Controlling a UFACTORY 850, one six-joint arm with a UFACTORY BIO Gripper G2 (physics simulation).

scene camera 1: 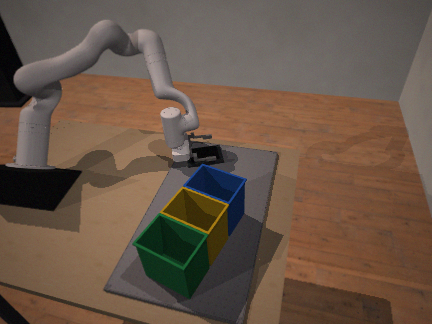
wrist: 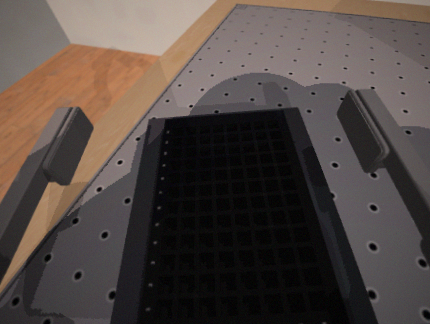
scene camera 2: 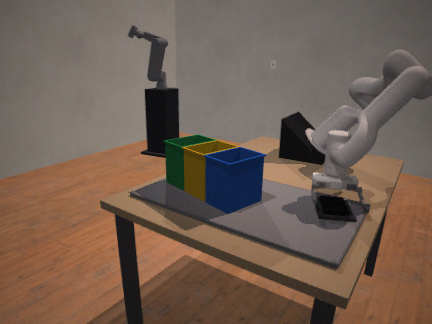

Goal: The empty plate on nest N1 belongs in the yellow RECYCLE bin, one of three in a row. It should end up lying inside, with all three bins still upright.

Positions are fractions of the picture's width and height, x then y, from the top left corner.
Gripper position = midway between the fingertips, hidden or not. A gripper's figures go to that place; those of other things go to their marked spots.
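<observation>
My gripper (scene camera 2: 0.79, 0.63) sits 116 cm from the lens, while a green bin (scene camera 2: 0.40, 0.47) is 128 cm from the lens.
</observation>
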